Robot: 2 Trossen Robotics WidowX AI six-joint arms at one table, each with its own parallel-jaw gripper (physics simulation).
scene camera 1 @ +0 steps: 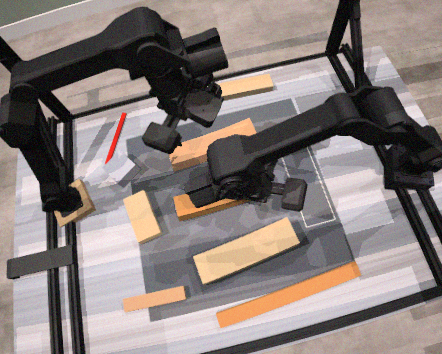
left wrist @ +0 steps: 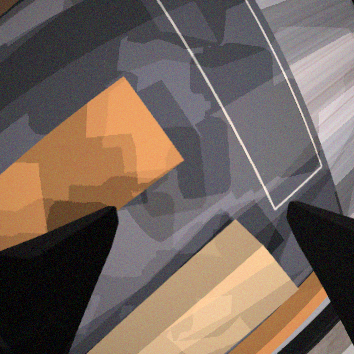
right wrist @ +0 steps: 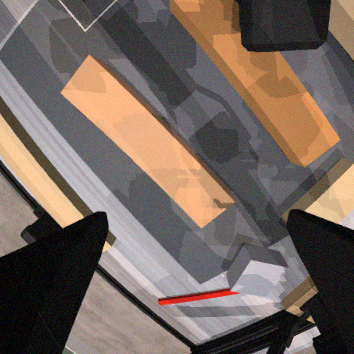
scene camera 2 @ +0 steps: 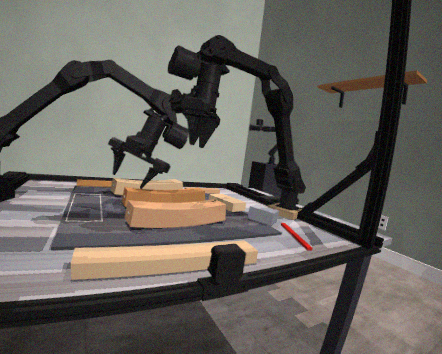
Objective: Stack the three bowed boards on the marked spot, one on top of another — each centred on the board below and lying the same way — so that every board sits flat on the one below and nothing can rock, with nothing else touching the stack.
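Frame: origin at the left arm's base, x ahead, y left, z up, level; metres.
Seen in the pictures: left gripper, fingertip midpoint: (scene camera 1: 271,197) (left wrist: 202,212) (scene camera 2: 126,181); right gripper, fingertip midpoint: (scene camera 1: 189,127) (right wrist: 198,219) (scene camera 2: 196,146); left arm's base, origin of the base link: (scene camera 1: 413,164); right arm's base, origin of the base link: (scene camera 1: 69,202) (right wrist: 321,302) (scene camera 2: 287,207).
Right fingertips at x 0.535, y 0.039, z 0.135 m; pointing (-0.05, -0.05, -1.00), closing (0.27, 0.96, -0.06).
Offsets run from my right fingertips to a thing's top centre.
A light-orange bowed board @[0.027 m back, 0.048 m right, 0.136 m down] (scene camera 1: 215,142) (scene camera 2: 175,215) (right wrist: 145,140), a deeper-orange one @[0.076 m back, 0.091 m left, 0.133 m down] (scene camera 1: 184,209) (scene camera 2: 165,195) (left wrist: 100,135) (right wrist: 280,110) and a pale one @[0.151 m back, 0.218 m left, 0.136 m down] (scene camera 1: 247,250) (scene camera 2: 147,186) (left wrist: 215,300) lie apart on the dark mat. The marked spot (scene camera 1: 320,223) (scene camera 2: 102,207) (left wrist: 298,188) (right wrist: 85,30) is a white outline with no board in it. My left gripper (scene camera 1: 247,196) (scene camera 2: 130,180) (left wrist: 202,212) is open and empty above the deeper-orange and pale boards. My right gripper (scene camera 1: 191,131) (scene camera 2: 197,145) (right wrist: 198,219) is open and empty, higher, near the light-orange board.
Outside the mat lie a long pale beam @[0.020 m back, 0.240 m right, 0.169 m down] (scene camera 1: 247,86) (scene camera 2: 160,260) (right wrist: 30,175), a long orange strip @[0.257 m back, 0.300 m left, 0.164 m down] (scene camera 1: 290,295), a short orange piece @[0.048 m ahead, 0.358 m left, 0.171 m down] (scene camera 1: 154,298), a grey block @[0.216 m ahead, 0.047 m left, 0.148 m down] (scene camera 2: 263,215) (right wrist: 257,277) and a red stick @[0.273 m ahead, 0.055 m right, 0.187 m down] (scene camera 1: 116,137) (scene camera 2: 296,236) (right wrist: 197,297). A short pale block @[0.123 m ahead, 0.169 m left, 0.159 m down] (scene camera 1: 142,216) (scene camera 2: 227,202) lies beside the boards.
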